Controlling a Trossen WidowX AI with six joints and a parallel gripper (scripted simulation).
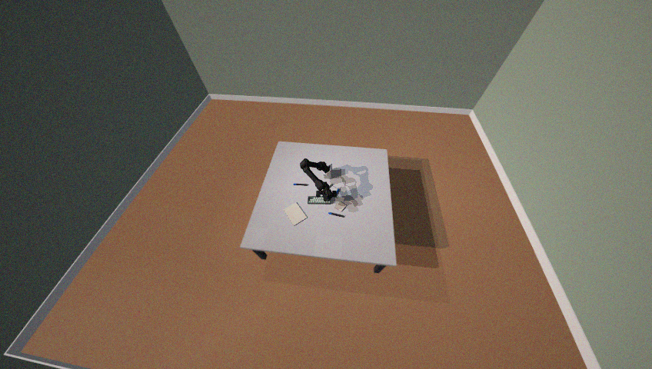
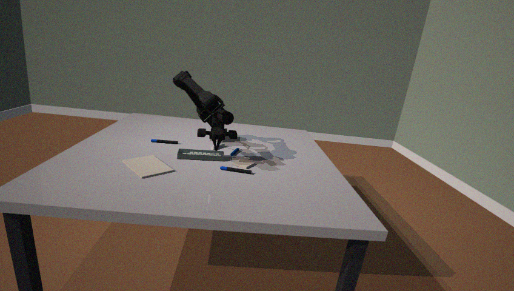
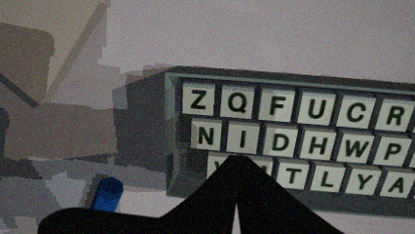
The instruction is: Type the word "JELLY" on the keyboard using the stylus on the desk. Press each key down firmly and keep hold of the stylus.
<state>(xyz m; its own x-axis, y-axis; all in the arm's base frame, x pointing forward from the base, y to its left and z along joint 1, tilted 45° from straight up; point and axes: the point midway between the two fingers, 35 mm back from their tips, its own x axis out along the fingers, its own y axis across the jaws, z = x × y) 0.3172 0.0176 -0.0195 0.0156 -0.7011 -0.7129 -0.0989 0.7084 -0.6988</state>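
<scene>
My gripper tip is now 130 mm past the stylus, 100 mm to the right of it and 30 mm above it. From my gripper tip the other things lie so: beige notepad (280 mm to the right, 170 mm ahead, 40 mm below); then white cylinder (150 mm behind, 30 mm below).
</scene>
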